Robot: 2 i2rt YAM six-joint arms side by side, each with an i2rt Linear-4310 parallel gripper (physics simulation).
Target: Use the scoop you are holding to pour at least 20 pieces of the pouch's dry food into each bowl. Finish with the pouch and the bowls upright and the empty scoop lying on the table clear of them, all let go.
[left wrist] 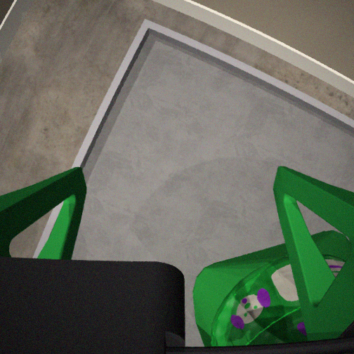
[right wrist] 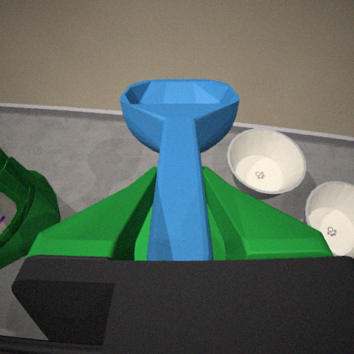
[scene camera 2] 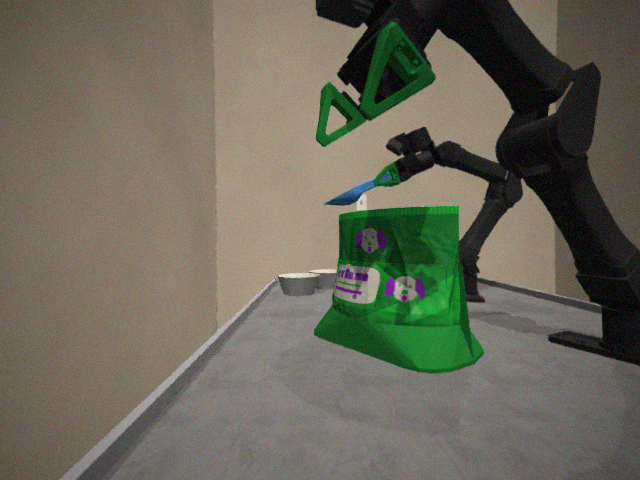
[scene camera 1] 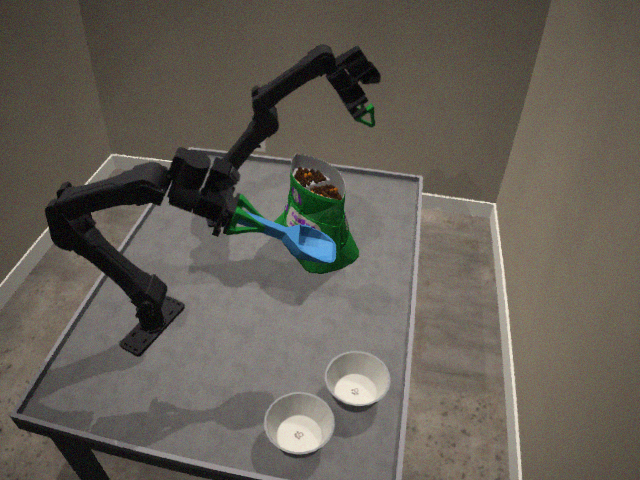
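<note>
The green pouch (scene camera 1: 320, 227) (scene camera 2: 403, 310) (left wrist: 215, 290) (right wrist: 42, 210) stands upright and open on the table, with brown and orange food inside. Two white bowls stand upright at the lower right in scene camera 1: the nearer bowl (scene camera 1: 298, 431) (right wrist: 340, 230) and the farther bowl (scene camera 1: 356, 387) (right wrist: 260, 175). No food shows in either. My right gripper (scene camera 1: 248, 219) (scene camera 2: 385, 176) (right wrist: 179, 177) is shut on the handle of the blue scoop (scene camera 1: 315, 245) (scene camera 2: 351, 194) (right wrist: 180, 130), held in the air beside the pouch; its bowl looks empty. My left gripper (scene camera 2: 345, 131) (left wrist: 179, 177) is open and empty, high above the table beyond the pouch.
The grey table (scene camera 1: 232, 335) (scene camera 2: 258, 413) (left wrist: 165, 125) has a raised rim. The right arm's base plate (scene camera 1: 152, 328) is fixed near the left edge in scene camera 1. The left arm's base plate (scene camera 2: 578, 341) shows at the right in scene camera 2.
</note>
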